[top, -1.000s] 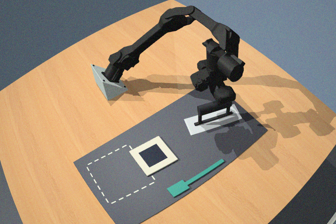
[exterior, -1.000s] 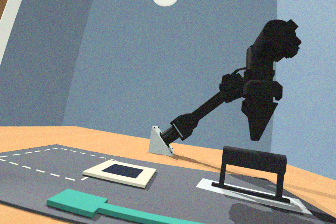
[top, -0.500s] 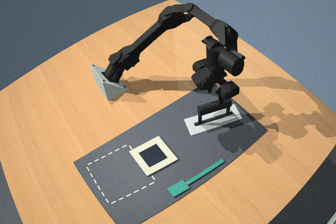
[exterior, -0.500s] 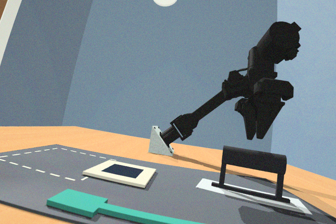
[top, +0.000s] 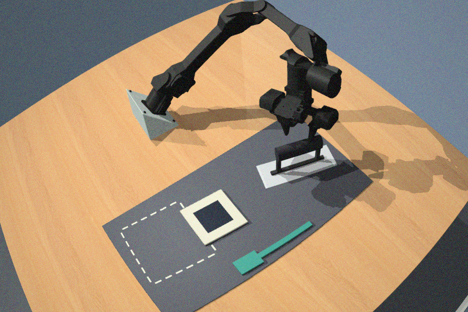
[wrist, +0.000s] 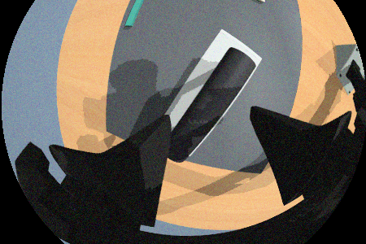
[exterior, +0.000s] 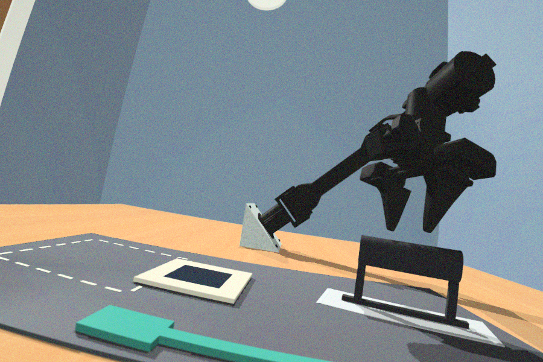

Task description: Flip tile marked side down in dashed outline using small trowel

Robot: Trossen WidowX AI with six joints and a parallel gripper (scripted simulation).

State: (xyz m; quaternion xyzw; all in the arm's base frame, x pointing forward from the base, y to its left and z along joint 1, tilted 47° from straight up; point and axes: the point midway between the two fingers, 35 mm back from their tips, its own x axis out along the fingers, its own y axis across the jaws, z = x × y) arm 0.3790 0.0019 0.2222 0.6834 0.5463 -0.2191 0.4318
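My gripper tip is 10 mm past the grey mat, 200 mm to the left of it and 120 mm above it. The rest, counted from my gripper tip: teal flat paddle 130 mm ahead, 230 mm to the right, 100 mm below; cream tile 30 mm behind, 250 mm to the right, 100 mm below.
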